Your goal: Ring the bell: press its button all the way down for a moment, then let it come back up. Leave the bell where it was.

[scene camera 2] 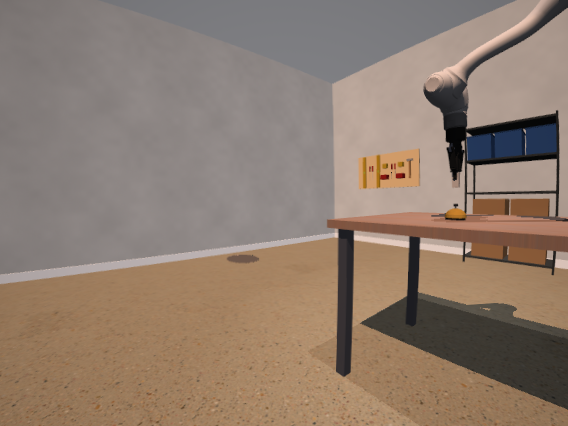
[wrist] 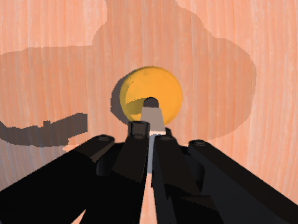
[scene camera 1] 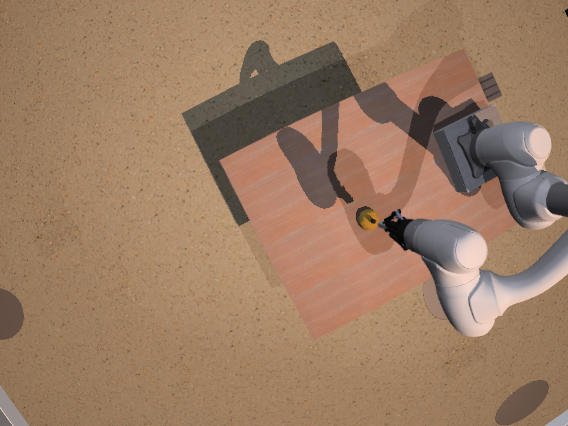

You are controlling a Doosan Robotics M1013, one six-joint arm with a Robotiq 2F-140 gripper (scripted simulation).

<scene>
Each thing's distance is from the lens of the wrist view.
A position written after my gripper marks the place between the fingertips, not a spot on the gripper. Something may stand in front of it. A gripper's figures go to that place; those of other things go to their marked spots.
my gripper (wrist: 150,123): 21 cm
bell (wrist: 150,81): 30 cm
</scene>
